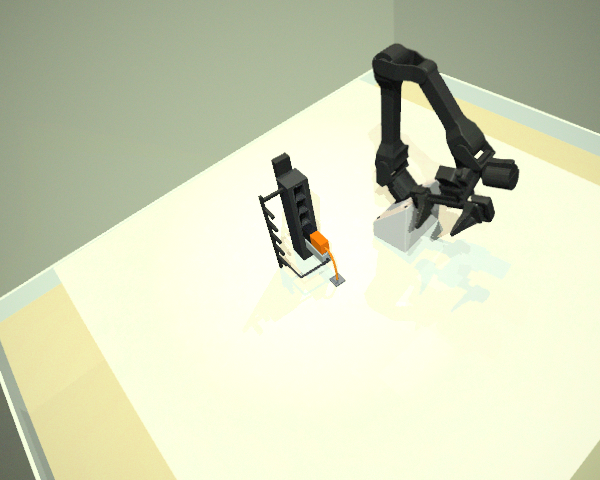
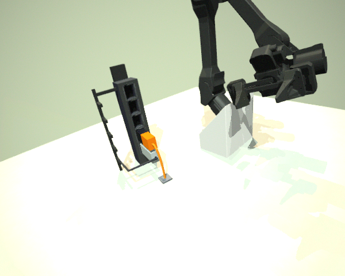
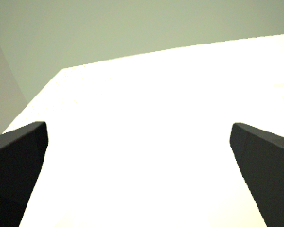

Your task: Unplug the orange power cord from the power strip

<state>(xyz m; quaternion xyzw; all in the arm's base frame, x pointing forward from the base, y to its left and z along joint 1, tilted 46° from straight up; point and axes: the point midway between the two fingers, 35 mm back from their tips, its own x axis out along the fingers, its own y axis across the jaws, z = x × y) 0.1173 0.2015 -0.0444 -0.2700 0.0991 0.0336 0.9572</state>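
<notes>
Right now the orange plug is 120 mm ahead of my gripper tip, 260 mm to the right of it and 90 mm below it. Also, from my gripper tip: grey anchor block: 130 mm ahead, 190 mm to the right, 200 mm below.
</notes>
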